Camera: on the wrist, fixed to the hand. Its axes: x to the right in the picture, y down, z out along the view.
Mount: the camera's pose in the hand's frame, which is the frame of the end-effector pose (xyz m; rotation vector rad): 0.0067 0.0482 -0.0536 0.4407 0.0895 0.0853
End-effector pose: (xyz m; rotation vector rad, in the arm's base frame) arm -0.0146 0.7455 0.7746 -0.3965 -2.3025 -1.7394
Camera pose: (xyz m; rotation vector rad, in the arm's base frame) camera -0.0031 0.7069 0.8348 -0.3176 -2.4692 -1.1385
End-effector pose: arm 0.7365 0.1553 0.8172 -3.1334 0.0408 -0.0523
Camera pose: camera 0.7402 0.1066 0.8706 -2.6841 0.1422 -0.1748
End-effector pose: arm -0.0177 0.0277 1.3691 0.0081 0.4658 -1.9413
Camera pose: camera 0.0112 0.0230 1.3029 0.3930 0.0860 -1.9287
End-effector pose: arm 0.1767 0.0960 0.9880 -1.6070 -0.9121 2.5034
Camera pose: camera 0.2320 0.0827 0.9432 -1.6131 -0.2569 2.4304
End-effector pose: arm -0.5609 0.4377 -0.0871 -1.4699 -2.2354 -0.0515
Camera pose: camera -0.5017 0.4492 -0.0470 -1.2872 -1.9496 0.3715
